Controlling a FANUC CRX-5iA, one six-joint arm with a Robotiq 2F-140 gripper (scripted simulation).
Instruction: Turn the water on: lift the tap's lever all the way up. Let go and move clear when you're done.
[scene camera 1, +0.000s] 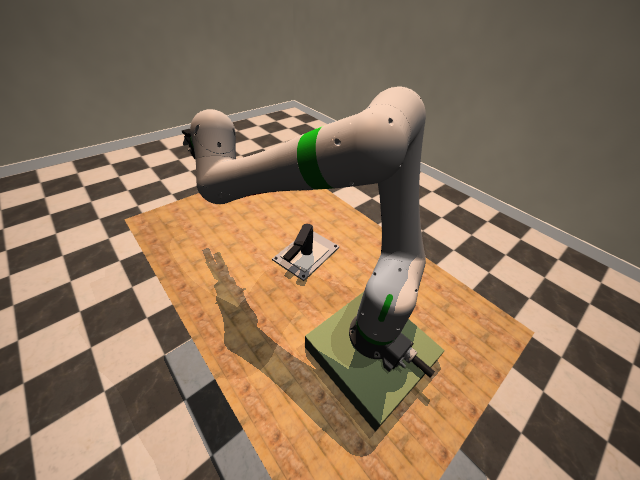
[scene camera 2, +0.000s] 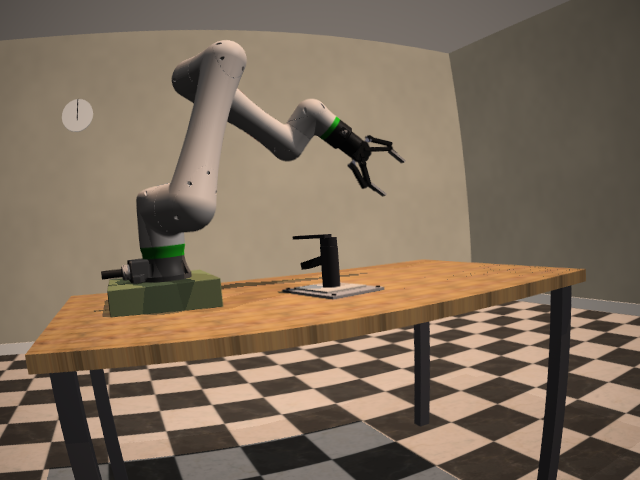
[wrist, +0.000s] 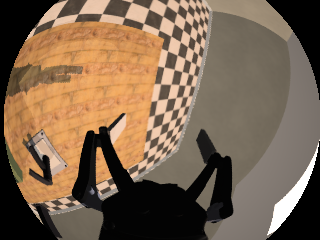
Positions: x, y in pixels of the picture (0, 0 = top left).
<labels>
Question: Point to a black tap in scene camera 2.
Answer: At 329, 260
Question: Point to my gripper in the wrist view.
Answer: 163, 127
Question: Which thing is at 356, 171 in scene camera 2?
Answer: My gripper.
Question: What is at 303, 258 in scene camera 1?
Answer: A black tap.
</labels>
